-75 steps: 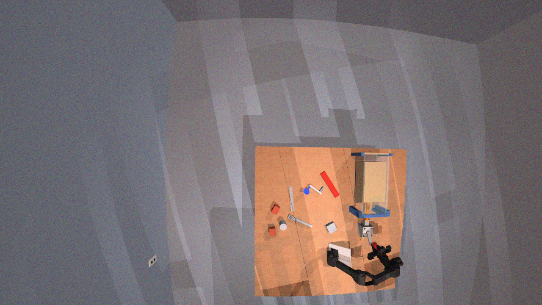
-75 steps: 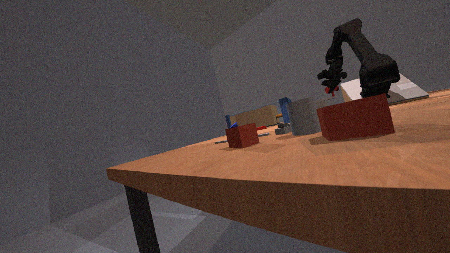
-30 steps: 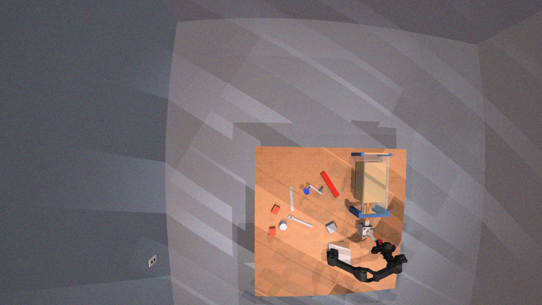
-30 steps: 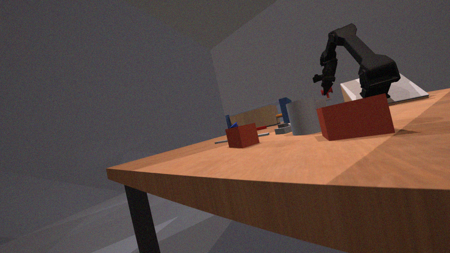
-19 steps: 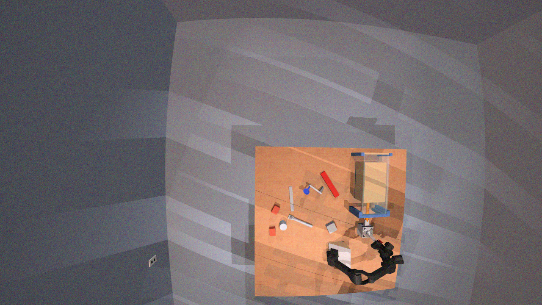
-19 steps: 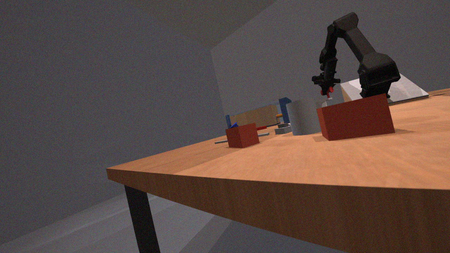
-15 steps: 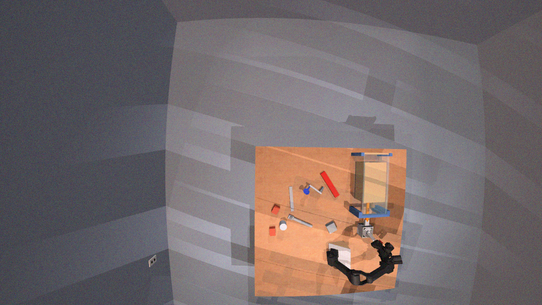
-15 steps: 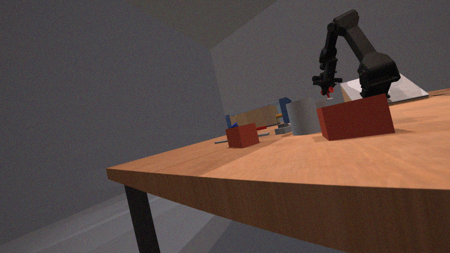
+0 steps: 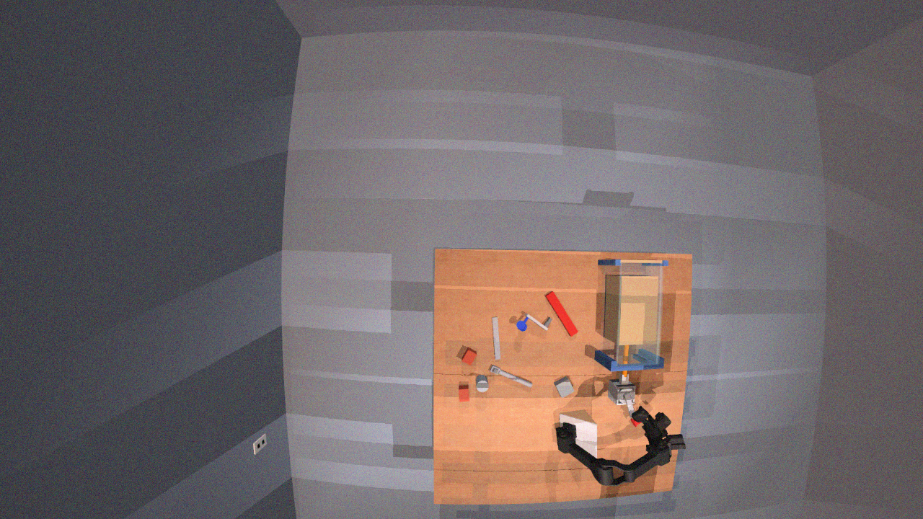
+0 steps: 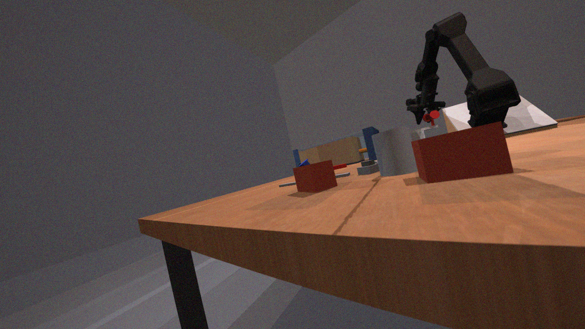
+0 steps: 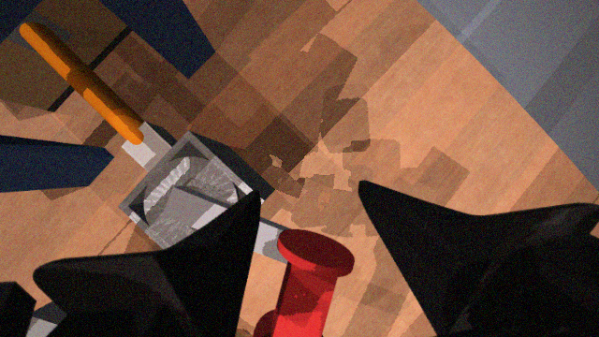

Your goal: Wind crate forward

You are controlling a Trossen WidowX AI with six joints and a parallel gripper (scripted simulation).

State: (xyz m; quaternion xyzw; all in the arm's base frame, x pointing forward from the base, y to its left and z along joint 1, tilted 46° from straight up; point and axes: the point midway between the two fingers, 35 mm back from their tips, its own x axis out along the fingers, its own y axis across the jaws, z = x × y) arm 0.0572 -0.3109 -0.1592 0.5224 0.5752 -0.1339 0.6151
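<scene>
Now: the red grip 4 cm to the left of my gripper tip, 2 cm behind it and 1 cm above it. Also, from my gripper tip: grey winch 9 cm below, 6 cm to the left, 6 cm ahead; then blue steel frame 23 cm ahead, 5 cm to the left, 2 cm below; then red-knobbed crank 5 cm to the left, 2 cm below, 1 cm ahead.
</scene>
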